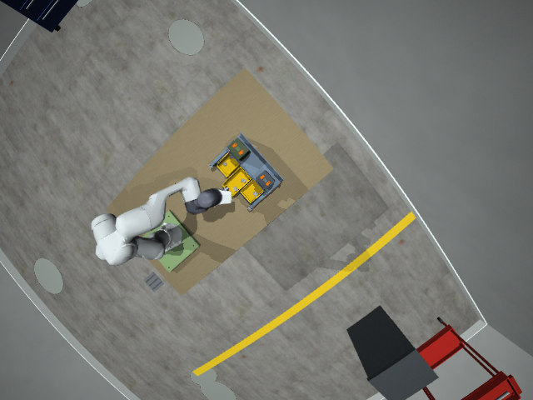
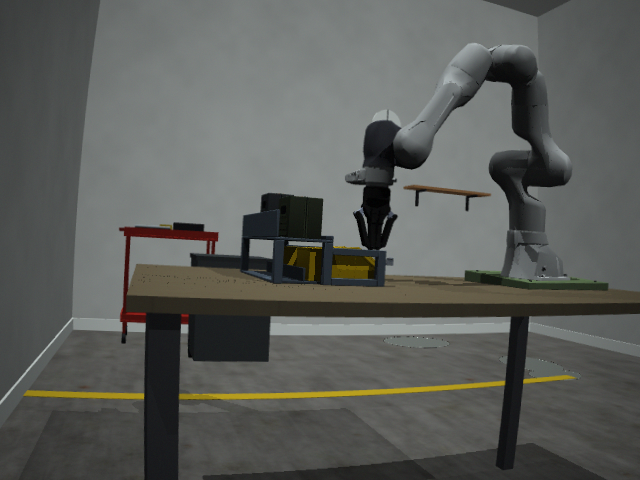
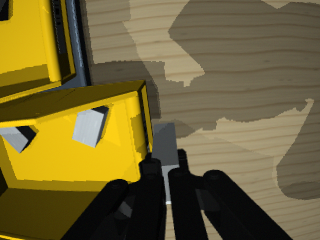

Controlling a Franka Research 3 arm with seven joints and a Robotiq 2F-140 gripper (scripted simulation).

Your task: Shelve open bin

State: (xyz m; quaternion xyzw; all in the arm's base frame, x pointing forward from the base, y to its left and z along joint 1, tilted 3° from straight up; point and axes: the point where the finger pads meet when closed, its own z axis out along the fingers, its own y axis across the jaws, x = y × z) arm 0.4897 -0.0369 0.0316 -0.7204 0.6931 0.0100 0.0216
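Right now my hand is 6 cm short of the shelf lip, 1 cm to the right of it and 5 cm above it. The rest, counted from my hand: shelf board: 26 cm ahead, 2 cm to the left, 5 cm above.
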